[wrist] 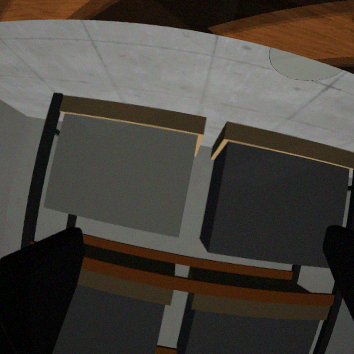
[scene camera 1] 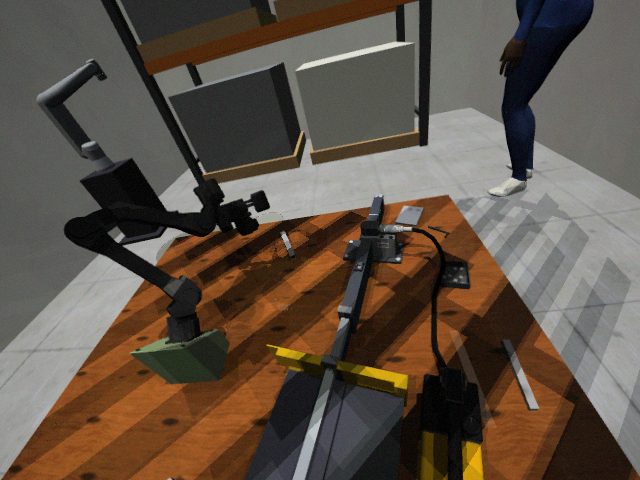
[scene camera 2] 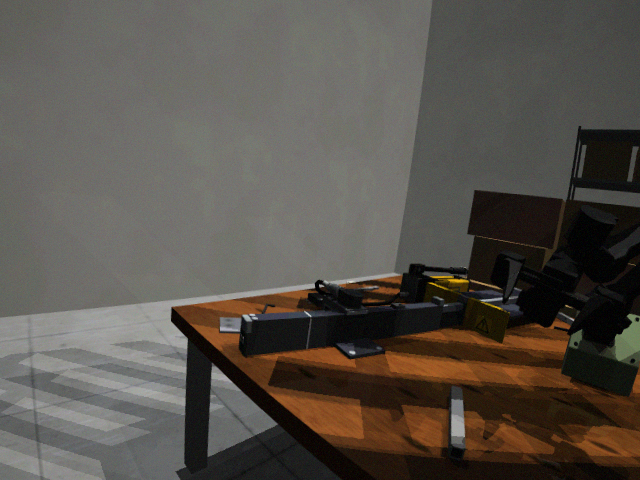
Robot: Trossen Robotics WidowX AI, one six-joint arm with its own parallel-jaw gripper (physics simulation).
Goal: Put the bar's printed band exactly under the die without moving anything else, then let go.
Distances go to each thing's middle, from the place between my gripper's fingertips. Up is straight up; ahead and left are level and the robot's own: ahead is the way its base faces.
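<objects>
My gripper is 150 mm above the black and yellow unit (scene camera 1: 451,431), 380 mm short of it and 760 mm to the left of it.
</objects>
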